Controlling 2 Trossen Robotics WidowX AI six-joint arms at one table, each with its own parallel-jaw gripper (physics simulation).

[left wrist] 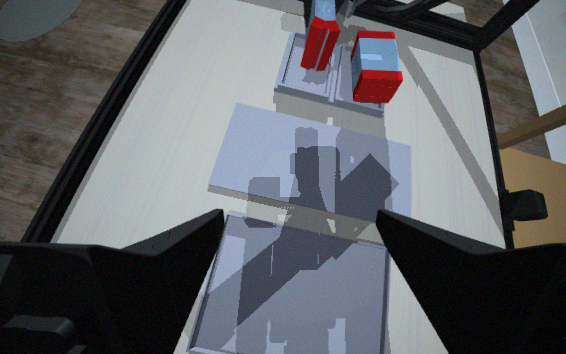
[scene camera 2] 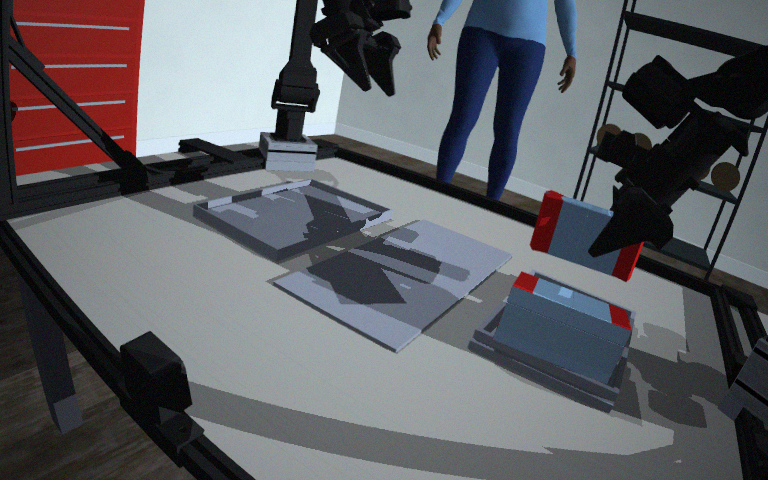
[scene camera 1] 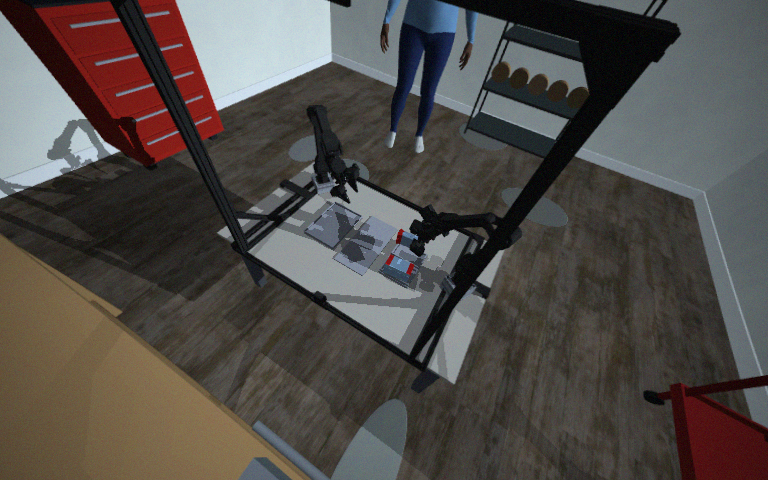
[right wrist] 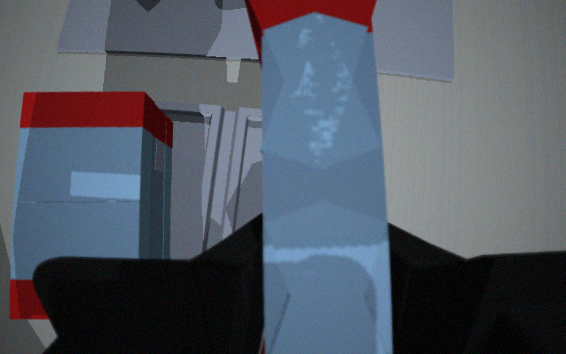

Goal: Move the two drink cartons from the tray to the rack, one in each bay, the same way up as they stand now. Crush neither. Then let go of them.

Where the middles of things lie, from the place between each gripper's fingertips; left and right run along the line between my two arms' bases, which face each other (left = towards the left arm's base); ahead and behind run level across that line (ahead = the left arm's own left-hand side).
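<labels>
Flat grey mat (scene camera 2: 391, 289): 100 mm behind my right hand, 180 mm to the left of it, 90 mm below it. From the same right hand, the grey tray (scene camera 2: 281, 221) is 140 mm behind, 380 mm to the left and 80 mm below.
Relative to the grey tray, my left hand is 190 mm above, 60 mm beyond and 60 mm to the right. The flat grey mat is 200 mm below my left hand, 140 mm to the right of it and 20 mm behind it.
</labels>
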